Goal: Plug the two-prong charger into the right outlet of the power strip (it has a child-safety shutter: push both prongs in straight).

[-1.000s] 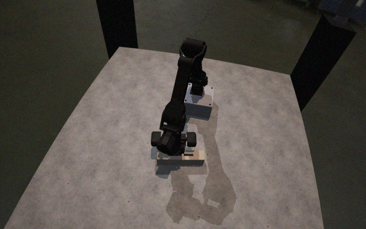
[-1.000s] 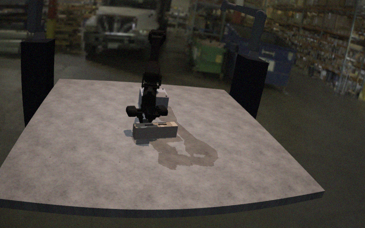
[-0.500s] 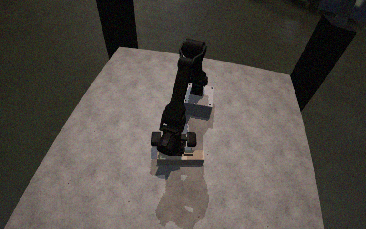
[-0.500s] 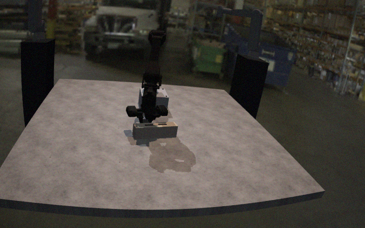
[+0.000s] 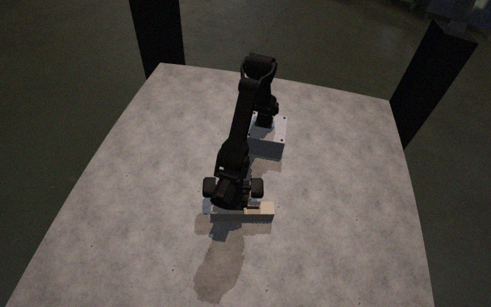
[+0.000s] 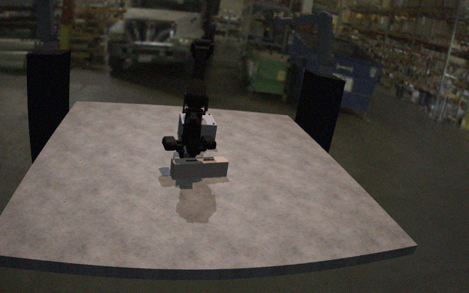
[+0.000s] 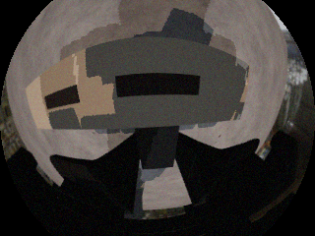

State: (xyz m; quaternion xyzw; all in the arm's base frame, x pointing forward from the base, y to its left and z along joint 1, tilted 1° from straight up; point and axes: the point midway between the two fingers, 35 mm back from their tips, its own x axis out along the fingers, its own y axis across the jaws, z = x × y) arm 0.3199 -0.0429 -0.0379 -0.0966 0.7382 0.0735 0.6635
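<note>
Now: the black two-prong charger 2 cm ahead of my gripper tip and 1 cm above it.
</note>
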